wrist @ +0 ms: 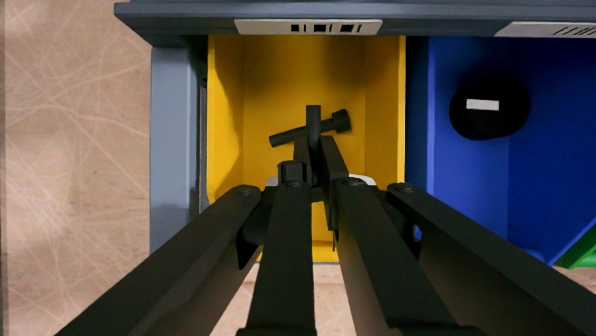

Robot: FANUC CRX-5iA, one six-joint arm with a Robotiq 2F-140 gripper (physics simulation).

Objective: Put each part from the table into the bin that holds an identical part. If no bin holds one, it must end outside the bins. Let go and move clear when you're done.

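Frame: origin at the arm's base, x ahead, y left, z up, level; metres.
Seen in the pictures: gripper, fingertip midpoint: (312, 155).
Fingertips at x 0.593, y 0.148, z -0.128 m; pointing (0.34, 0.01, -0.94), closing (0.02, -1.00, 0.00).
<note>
Pixels of each thing's top centre, then the offset from my fingertips to it. "spot": a spot on its surface instead. Level surfaces: height alone.
- dark bolt at its top centre: (314, 152) 0.000 m left, 0.001 m ahead, 0.016 m up
- yellow bin at its top centre: (305, 124) 0.005 m left, 0.014 m ahead, 0.038 m up
- black bolt at its top centre: (309, 128) 0.002 m left, 0.020 m ahead, 0.017 m down
- blue bin at its top centre: (526, 127) 0.107 m right, 0.014 m ahead, 0.038 m up
- black round part at its top centre: (498, 105) 0.129 m right, 0.036 m ahead, 0.012 m down
- grey rack at a spot on its surface: (172, 135) spot: 0.072 m left, 0.008 m ahead, 0.042 m up
- green bin at a spot on its surface: (582, 250) spot: 0.168 m right, 0.058 m back, 0.008 m up
- tan table at its surface level: 0.043 m down
My gripper (312, 155) is shut on a dark bolt (313, 119), whose round shaft sticks out past the fingertips toward the top of the view. The rest of the bolt is hidden by the fingers. The gripper is over the yellow bin (384, 90). A black bolt (341, 121) with a cylindrical head lies in that bin, its head to the right; the held bolt crosses in front of its shaft. The blue bin (470, 170) to the right holds a black round part (489, 120) with a white rectangle on top.
A grey rack (172, 135) frames the bins on the left, with its shelf edge and white labels along the top. The edge of a green bin (582, 250) shows at the lower right. The tan table (75, 150) lies to the left.
</note>
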